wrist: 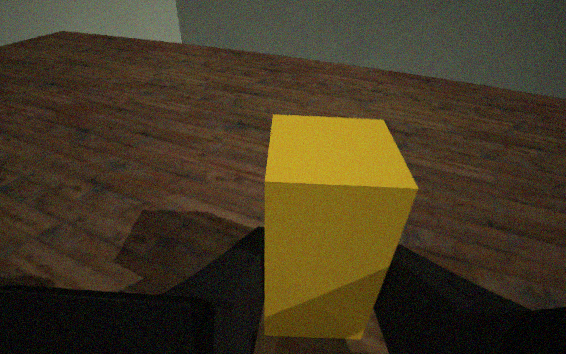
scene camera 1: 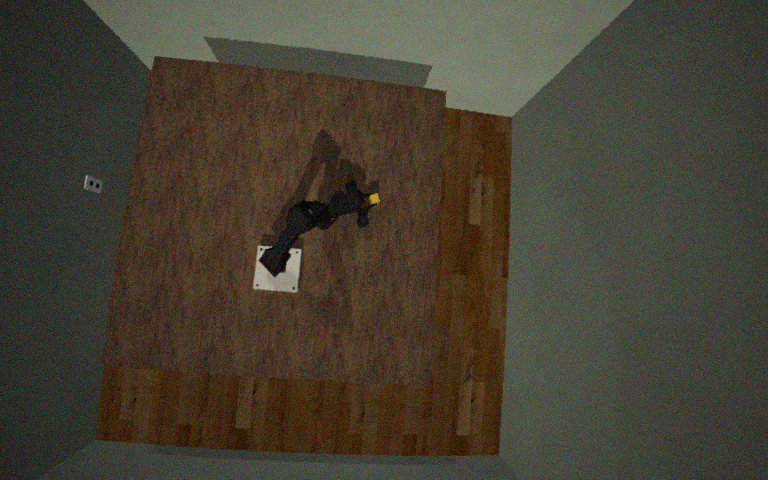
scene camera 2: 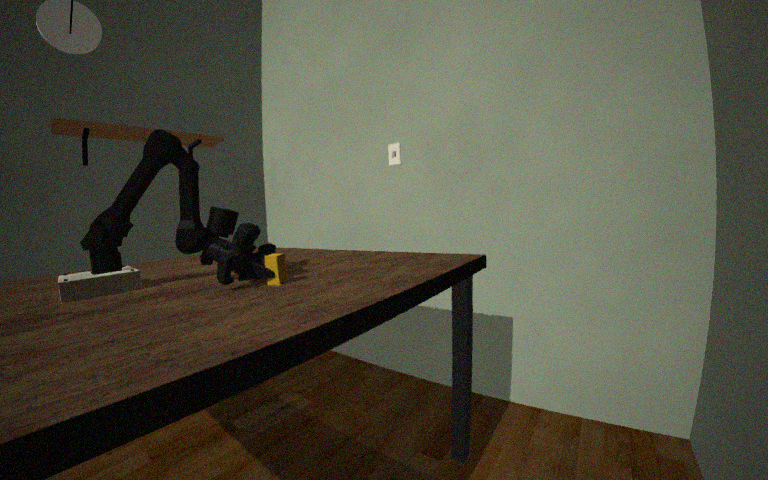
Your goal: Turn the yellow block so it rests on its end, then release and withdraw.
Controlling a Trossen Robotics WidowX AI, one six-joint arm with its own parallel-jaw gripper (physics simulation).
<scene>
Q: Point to a yellow block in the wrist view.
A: At 338, 193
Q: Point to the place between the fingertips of the gripper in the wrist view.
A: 315, 241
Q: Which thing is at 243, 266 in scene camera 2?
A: The gripper.
</scene>
